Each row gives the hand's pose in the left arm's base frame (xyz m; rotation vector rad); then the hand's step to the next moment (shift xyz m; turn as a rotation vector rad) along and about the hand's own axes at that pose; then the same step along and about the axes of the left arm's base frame.
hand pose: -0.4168 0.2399 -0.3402 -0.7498 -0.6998 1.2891
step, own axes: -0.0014 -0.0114 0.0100 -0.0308 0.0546 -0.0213
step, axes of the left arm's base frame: -0.0018 -0.0018 0.0150 -0.0186 -0.0261 -0.0580
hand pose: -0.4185 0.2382 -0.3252 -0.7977 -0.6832 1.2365
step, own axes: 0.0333 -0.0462 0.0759 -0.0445 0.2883 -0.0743
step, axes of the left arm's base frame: -0.0300 0.0380 0.0816 -0.1052 -0.0161 -0.2816
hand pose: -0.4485 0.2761 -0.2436 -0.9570 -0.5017 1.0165
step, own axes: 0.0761 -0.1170 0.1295 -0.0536 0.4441 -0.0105
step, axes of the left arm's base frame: -0.0038 0.1005 0.1617 -0.2320 0.0333 -0.3812
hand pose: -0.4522 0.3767 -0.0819 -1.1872 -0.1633 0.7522
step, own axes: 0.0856 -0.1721 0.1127 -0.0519 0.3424 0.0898
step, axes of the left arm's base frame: 0.0852 0.1109 0.1735 -0.2348 0.0953 -0.2525
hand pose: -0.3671 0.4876 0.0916 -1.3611 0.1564 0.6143
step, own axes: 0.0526 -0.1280 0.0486 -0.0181 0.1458 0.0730
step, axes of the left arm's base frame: 0.0956 0.0526 0.0980 -0.1050 0.0747 -0.1015
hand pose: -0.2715 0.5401 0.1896 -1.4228 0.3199 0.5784
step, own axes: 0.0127 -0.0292 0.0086 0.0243 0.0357 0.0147
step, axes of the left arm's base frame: 0.0255 0.0095 0.0186 -0.0017 0.0205 -0.0407
